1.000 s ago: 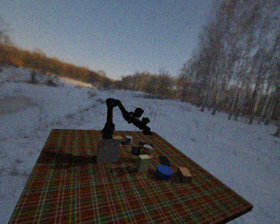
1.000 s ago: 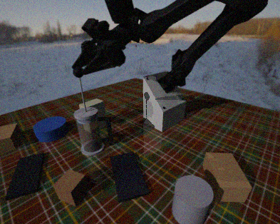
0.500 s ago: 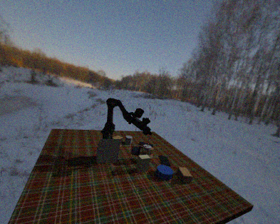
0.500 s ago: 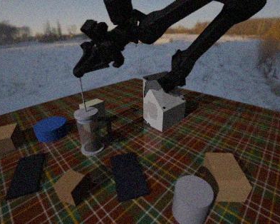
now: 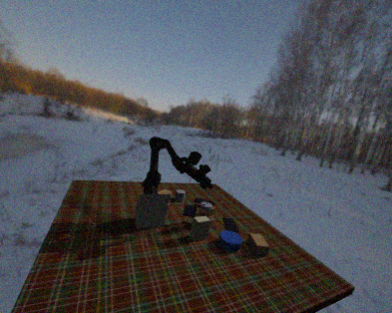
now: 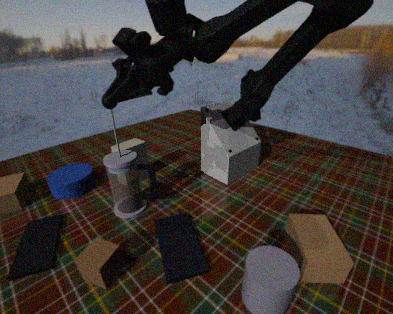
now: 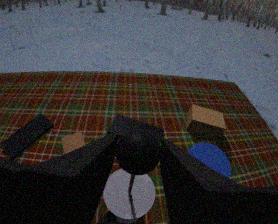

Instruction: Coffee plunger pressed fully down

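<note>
The coffee press lies 13 cm below my gripper tip, 2 cm behind it and 1 cm to the left of it. Also, from my gripper tip: blue disc: 23 cm below, 20 cm to the right, 5 cm ahead; grey cylinder: 34 cm to the left, 22 cm below, 2 cm behind.
</note>
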